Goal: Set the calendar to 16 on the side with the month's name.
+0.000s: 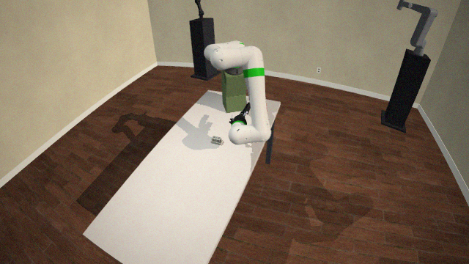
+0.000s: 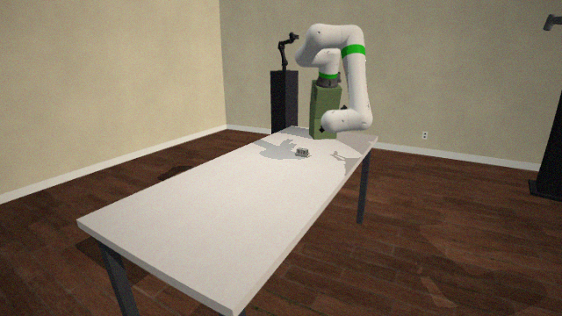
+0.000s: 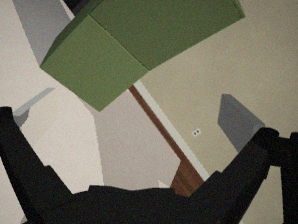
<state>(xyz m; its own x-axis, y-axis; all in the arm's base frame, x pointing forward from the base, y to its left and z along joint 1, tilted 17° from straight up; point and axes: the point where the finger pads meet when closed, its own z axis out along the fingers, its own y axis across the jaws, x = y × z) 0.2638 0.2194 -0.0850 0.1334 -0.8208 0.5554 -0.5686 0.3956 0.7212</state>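
Now: hand 190 mm short of the cube, 100 mm to the left of it and 180 mm above it. Also, from my hand: white calendar tray: 180 mm ahead, 90 mm to the right, 190 mm below.
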